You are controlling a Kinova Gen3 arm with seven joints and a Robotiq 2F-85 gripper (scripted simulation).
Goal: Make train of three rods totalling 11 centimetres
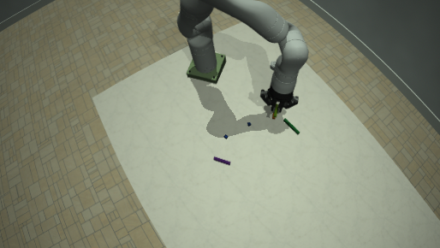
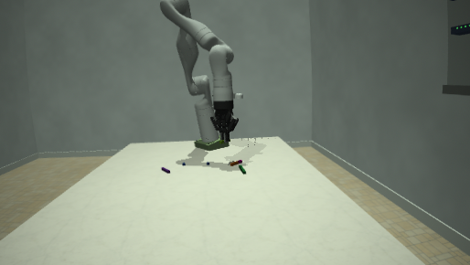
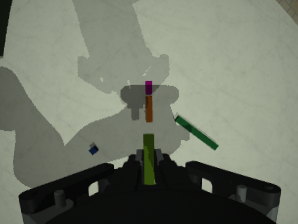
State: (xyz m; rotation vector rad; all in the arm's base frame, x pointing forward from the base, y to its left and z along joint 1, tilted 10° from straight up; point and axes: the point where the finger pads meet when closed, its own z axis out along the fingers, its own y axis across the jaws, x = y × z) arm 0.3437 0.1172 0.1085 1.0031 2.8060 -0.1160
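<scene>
My gripper is now 120 mm above the orange rod, 30 mm to the right of it and 30 mm past it. Also, from my hand: lime rod 10 mm below; then green rod 120 mm below, 60 mm to the left, 40 mm ahead; then magenta rod 120 mm below, 60 mm behind, 50 mm to the left.
</scene>
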